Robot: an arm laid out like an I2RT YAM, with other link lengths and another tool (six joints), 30 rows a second.
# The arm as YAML. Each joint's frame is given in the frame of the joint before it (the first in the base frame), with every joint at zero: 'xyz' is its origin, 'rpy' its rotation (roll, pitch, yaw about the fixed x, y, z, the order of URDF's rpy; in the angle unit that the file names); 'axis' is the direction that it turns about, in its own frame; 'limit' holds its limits. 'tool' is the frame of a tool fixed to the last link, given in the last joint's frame.
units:
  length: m
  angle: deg
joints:
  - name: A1
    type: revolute
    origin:
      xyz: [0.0, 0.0, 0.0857]
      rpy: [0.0, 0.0, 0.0]
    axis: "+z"
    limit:
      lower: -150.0
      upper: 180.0
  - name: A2
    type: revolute
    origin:
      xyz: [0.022, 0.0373, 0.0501]
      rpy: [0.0, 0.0, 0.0]
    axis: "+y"
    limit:
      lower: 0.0
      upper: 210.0
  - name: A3
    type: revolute
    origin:
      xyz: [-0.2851, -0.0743, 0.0]
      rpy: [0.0, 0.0, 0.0]
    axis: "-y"
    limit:
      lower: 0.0
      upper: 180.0
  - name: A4
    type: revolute
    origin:
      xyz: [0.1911, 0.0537, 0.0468]
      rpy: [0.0, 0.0, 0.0]
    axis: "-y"
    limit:
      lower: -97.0
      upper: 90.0
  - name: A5
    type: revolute
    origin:
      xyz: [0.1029, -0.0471, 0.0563]
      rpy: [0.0, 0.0, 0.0]
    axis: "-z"
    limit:
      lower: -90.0
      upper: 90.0
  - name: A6
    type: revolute
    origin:
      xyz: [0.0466, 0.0, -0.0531]
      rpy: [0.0, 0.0, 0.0]
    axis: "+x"
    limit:
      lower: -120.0
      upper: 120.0
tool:
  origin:
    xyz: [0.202, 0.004, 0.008]
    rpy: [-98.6, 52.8, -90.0]
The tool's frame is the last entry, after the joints.
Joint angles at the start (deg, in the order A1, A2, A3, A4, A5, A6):
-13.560 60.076 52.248 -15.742 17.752 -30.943
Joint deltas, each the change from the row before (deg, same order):
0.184 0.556 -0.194 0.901 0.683 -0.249
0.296 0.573 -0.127 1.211 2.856 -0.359
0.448 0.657 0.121 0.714 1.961 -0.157
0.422 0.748 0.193 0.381 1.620 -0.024
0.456 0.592 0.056 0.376 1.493 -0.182
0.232 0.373 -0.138 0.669 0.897 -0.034
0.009 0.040 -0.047 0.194 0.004 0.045
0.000 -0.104 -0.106 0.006 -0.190 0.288
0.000 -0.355 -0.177 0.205 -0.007 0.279
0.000 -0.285 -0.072 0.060 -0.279 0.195
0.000 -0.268 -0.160 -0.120 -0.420 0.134
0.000 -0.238 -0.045 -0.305 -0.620 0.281
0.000 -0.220 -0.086 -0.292 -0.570 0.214
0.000 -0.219 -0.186 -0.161 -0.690 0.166
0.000 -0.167 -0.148 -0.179 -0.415 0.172
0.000 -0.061 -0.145 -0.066 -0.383 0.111
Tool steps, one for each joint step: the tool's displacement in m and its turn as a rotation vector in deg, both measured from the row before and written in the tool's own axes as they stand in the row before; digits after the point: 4 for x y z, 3 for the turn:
0.0004 -0.0016 0.0025 0.345 0.452 -0.207
0.0075 -0.0069 0.0016 1.428 2.234 0.040
0.0031 -0.0040 0.0019 0.774 1.382 -0.044
0.0024 -0.0019 0.0025 0.357 1.205 -0.065
0.0019 -0.0011 0.0020 0.321 1.076 -0.254
0.0009 -0.0016 0.0013 0.413 0.574 0.043
-0.0003 -0.0004 0.0001 0.089 -0.052 0.084
-0.0005 0.0006 -0.0002 -0.065 -0.220 0.260
0.0001 -0.0014 -0.0015 0.315 -0.197 0.429
-0.0010 -0.0007 -0.0013 0.124 -0.393 0.263
-0.0010 0.0013 -0.0008 -0.165 -0.401 0.069
-0.0017 0.0018 -0.0008 -0.325 -0.566 0.149
-0.0014 0.0021 -0.0006 -0.347 -0.490 0.074
-0.0019 0.0024 -0.0004 -0.370 -0.604 0.022
-0.0009 0.0020 -0.0002 -0.294 -0.340 0.056
-0.0010 0.0019 0.0002 -0.274 -0.305 0.005

